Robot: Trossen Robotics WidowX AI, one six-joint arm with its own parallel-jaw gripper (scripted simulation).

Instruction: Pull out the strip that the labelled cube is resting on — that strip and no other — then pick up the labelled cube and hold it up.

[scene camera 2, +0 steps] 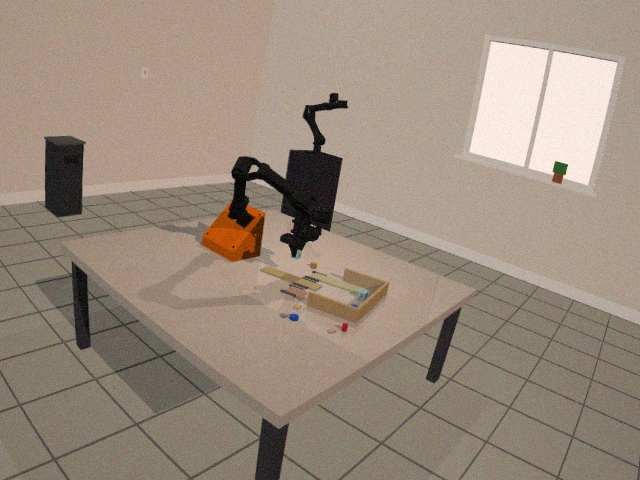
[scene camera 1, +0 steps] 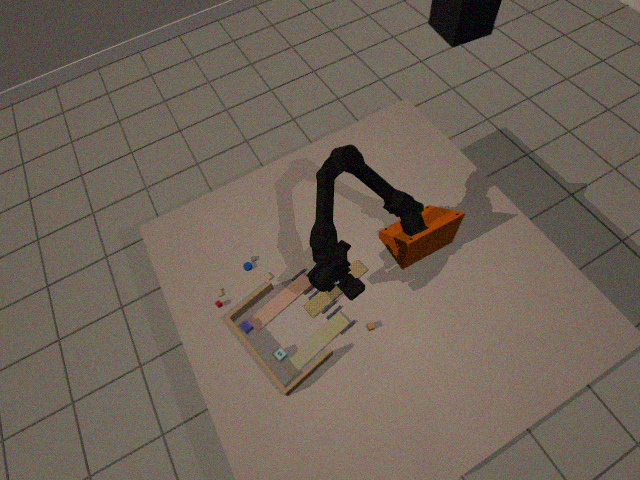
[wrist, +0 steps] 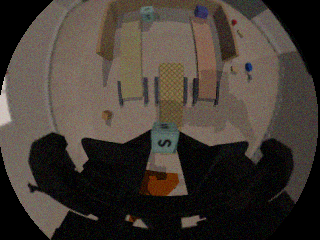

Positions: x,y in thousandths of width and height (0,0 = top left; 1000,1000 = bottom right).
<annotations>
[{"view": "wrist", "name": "gripper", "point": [514,552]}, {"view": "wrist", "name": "labelled cube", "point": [514,569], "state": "held by the gripper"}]
</annotations>
